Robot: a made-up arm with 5 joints. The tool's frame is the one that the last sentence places.
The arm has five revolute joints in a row. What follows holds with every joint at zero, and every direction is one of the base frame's. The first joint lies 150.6 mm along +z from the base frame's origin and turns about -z. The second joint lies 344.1 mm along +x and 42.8 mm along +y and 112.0 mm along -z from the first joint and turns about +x. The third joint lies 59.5 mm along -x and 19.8 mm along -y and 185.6 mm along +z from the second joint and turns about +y. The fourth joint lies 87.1 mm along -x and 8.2 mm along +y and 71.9 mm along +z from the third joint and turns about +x. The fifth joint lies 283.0 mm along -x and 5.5 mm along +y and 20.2 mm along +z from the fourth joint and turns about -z. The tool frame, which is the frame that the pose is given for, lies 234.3 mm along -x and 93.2 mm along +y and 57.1 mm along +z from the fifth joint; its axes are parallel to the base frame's.
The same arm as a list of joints. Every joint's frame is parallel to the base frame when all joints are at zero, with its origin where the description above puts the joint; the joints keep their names.
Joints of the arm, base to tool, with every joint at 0 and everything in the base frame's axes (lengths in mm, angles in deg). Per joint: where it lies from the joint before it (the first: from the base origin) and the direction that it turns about. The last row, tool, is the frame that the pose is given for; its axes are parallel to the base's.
joint 1: offset 0 0 150.6 axis 0 0 -1
joint 2: offset 344.1 42.8 -112 axis 1 0 0
joint 3: offset -59.5 -19.8 185.6 axis 0 1 0
joint 4: offset -87.1 8.2 71.9 axis 1 0 0
joint 5: offset -283 5.5 20.2 axis 0 0 -1
tool: offset -234.3 93.2 57.1

